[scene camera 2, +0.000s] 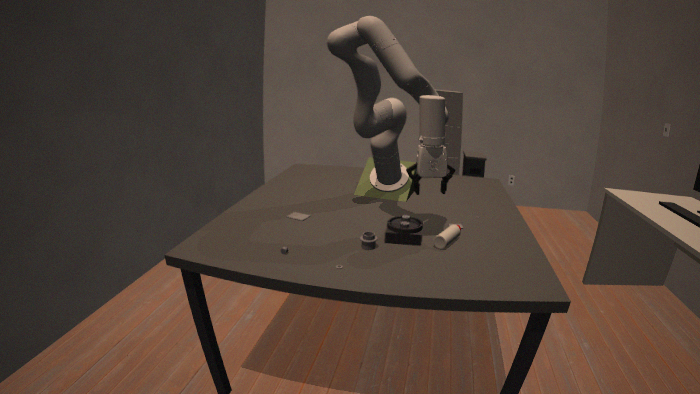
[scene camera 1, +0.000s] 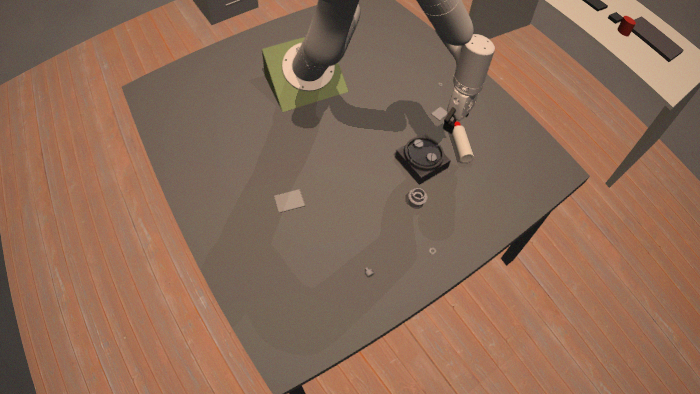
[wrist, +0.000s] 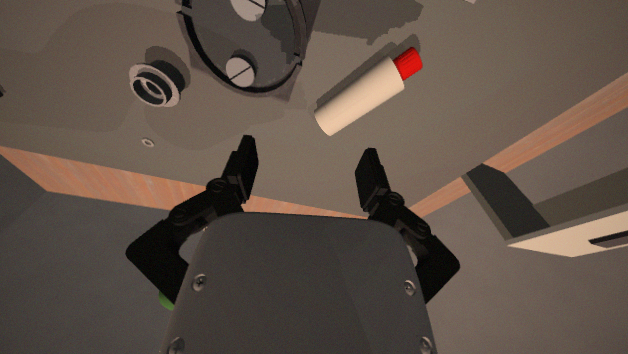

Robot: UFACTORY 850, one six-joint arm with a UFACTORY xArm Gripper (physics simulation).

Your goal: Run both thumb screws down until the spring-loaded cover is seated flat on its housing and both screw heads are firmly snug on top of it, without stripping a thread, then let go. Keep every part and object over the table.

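The dark square housing (scene camera 1: 420, 175) (scene camera 2: 403, 237) (wrist: 282, 93) stands on the table with the round dark cover (scene camera 1: 424, 152) (wrist: 215, 30) on top, inside a raised ring. Two pale slotted screw heads stand on the cover: one thumb screw (scene camera 1: 418, 143) (scene camera 2: 406, 217) (wrist: 249, 7) towards the robot's base and the other thumb screw (scene camera 1: 431, 157) (scene camera 2: 405, 224) (wrist: 240, 71) on the opposite side. Whether the cover is flat on the housing cannot be told. My gripper (scene camera 1: 457, 123) (scene camera 2: 430, 192) (wrist: 309, 154) is open and empty, above the table and behind the housing in the second scene view, touching nothing.
A cream bottle (scene camera 1: 463, 142) (scene camera 2: 447, 236) (wrist: 360, 97) with a red cap lies beside the housing. A flanged round part (scene camera 1: 409, 198) (scene camera 2: 368, 244) stands on its other side. A small washer, a small grey part (scene camera 1: 369, 272) (scene camera 2: 284, 250) and pale plates (scene camera 1: 289, 200) (scene camera 1: 439, 113) lie around.
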